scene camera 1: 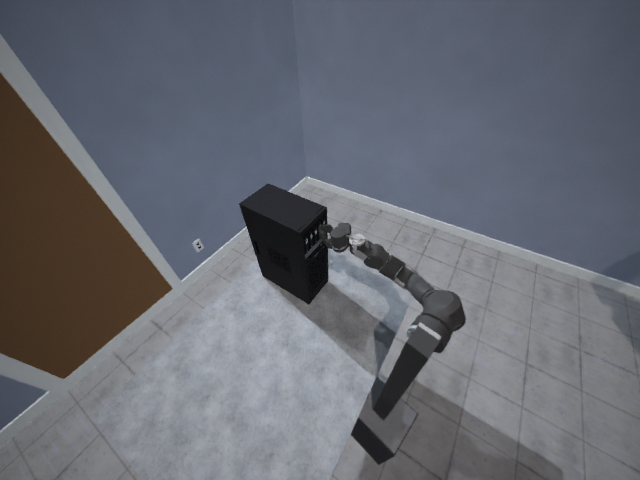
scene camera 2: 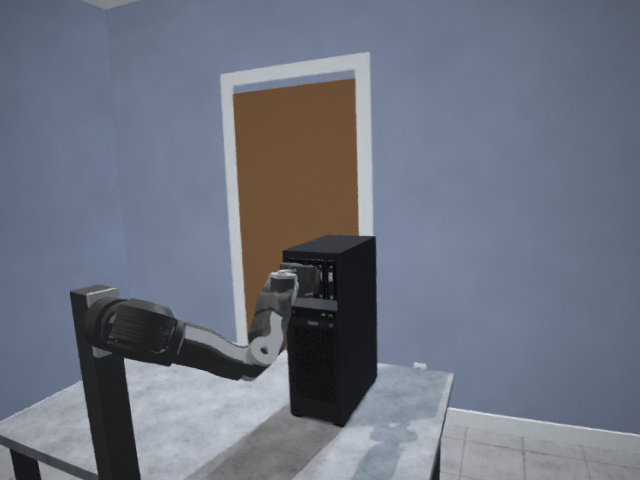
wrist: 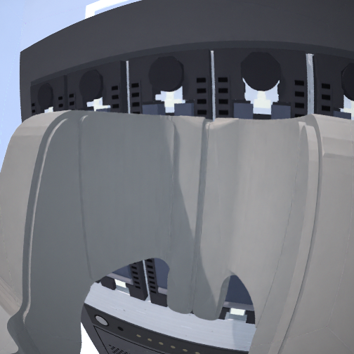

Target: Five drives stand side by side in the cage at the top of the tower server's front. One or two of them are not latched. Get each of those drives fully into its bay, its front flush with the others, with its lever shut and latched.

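The black tower server (scene camera 1: 281,248) (scene camera 2: 359,320) (wrist: 180,27) stands upright, its front facing the arm. Five drives stand side by side in its top cage; the rightmost drive (scene camera 2: 330,279) shows beside my gripper in scene camera 2. In the wrist view the upper ends of the third drive (wrist: 166,75) and fourth drive (wrist: 260,72) show round dark latch parts. My gripper (scene camera 1: 325,232) (scene camera 2: 317,281) (wrist: 211,221) is shut and empty, close in front of the third and fourth drives. It hides most drive faces; I cannot tell which lever is unlatched, or whether the fingers touch a drive.
A grey ledge (scene camera 2: 316,304) (wrist: 165,320) runs below the cage, above the button panel. The server stands on a pale table (scene camera 1: 242,361) (scene camera 2: 170,403). The arm's dark post (scene camera 1: 403,377) (scene camera 2: 105,403) stands opposite its front. Walls and a brown door (scene camera 2: 294,180) are behind.
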